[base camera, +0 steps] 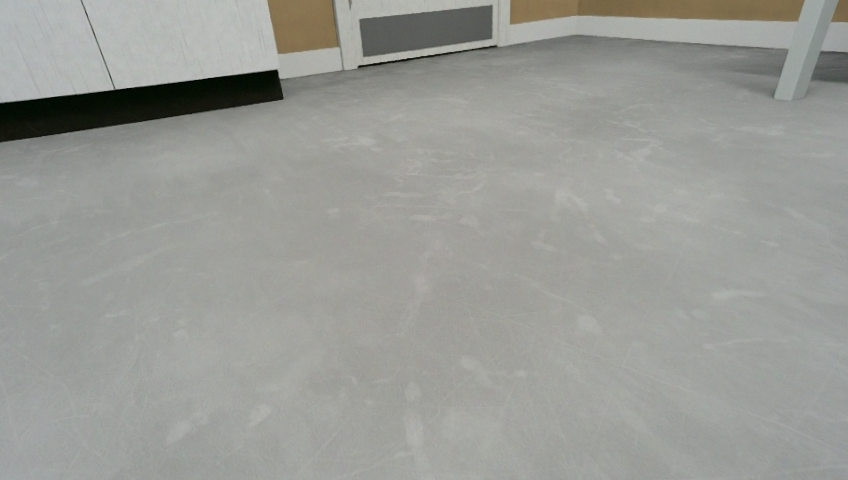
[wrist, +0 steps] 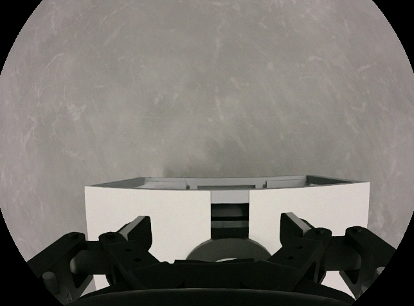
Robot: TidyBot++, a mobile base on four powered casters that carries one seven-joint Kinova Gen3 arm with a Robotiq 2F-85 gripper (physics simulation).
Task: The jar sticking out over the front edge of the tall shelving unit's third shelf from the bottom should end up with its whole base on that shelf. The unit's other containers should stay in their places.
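Places are measured from the arm's base along level axes (x ahead, y right, z down), in centimetres.
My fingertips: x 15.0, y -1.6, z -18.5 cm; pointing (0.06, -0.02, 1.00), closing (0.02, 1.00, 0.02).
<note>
Behind a point stands the place of what it marks.
My gripper point(wrist: 215, 229) is open in the wrist view, its two black fingers wide apart with no object between them. It points down over the robot's own white-topped base. The tall shelving unit, its third shelf and the jar sticking out over the front edge do not show in the base camera view or the wrist view.
In the base camera view, a white cabinet point(base camera: 184, 41) {x 158.7, y -66.9, z 19.0 cm} with a dark toe-kick stands at the upper left. A white door point(base camera: 425, 29) {x 248.5, y 1.5, z 27.7 cm} with a grey panel is at the back. A pale leg point(base camera: 803, 53) {x 135.5, y 90.8, z 28.5 cm} stands at the upper right. The robot base point(wrist: 150, 210) fills the lower wrist view.
</note>
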